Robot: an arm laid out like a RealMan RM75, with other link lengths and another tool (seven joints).
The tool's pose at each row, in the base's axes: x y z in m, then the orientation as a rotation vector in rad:
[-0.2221 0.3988 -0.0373 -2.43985 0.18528 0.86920]
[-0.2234 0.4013 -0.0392 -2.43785 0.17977 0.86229]
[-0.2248 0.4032 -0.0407 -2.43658 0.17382 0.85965]
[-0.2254 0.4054 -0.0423 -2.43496 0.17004 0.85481]
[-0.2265 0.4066 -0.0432 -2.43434 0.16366 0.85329]
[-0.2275 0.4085 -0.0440 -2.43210 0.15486 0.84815]
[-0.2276 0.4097 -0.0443 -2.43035 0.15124 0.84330]
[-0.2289 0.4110 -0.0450 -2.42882 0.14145 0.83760]
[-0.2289 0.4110 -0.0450 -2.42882 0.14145 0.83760]
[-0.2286 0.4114 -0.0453 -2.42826 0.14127 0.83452]
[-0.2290 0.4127 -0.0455 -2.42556 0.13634 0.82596]
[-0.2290 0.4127 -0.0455 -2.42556 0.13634 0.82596]
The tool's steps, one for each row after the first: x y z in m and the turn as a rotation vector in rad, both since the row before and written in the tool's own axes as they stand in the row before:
[0.0003 -0.0009 0.0033 0.00287 0.00280 -0.00621]
[-0.0001 -0.0005 0.0027 0.00083 0.00014 -0.00513]
[0.0006 -0.0010 0.0025 0.00220 0.00193 -0.00434]
[-0.0002 -0.0003 0.0018 -0.00019 -0.00050 -0.00497]
[-0.0002 -0.0009 0.0021 0.00187 0.00092 -0.00803]
[0.0002 -0.0008 0.0009 0.00230 0.00195 -0.00427]
[-0.0005 -0.0004 0.0019 0.00115 0.00128 -0.00874]
[0.0000 0.0000 0.0000 0.00000 0.00000 0.00000]
[0.0005 -0.0003 0.0002 0.00135 0.00185 -0.00114]
[-0.0001 -0.0009 0.0010 0.00392 0.00389 -0.00646]
[0.0000 0.0000 0.0000 0.00000 0.00000 0.00000]

